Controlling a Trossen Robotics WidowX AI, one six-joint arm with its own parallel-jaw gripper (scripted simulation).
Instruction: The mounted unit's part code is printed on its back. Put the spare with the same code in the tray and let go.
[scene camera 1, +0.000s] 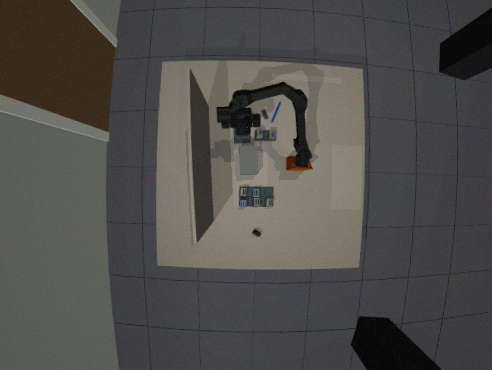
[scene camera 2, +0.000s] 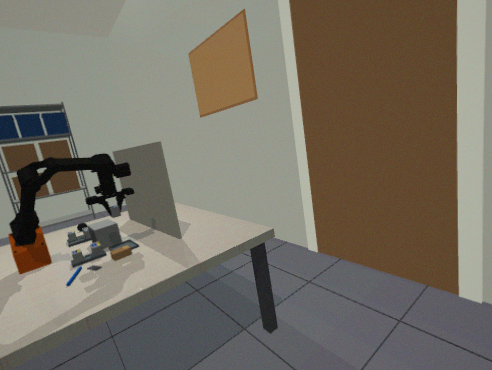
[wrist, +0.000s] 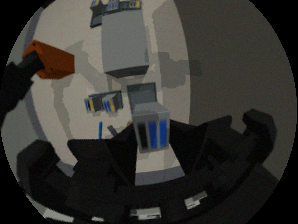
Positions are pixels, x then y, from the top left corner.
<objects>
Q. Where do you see my gripper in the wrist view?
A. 149, 122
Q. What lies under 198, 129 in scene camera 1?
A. A tall grey panel.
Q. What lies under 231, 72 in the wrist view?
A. A tall grey panel.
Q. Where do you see my gripper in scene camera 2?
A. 115, 214
</objects>
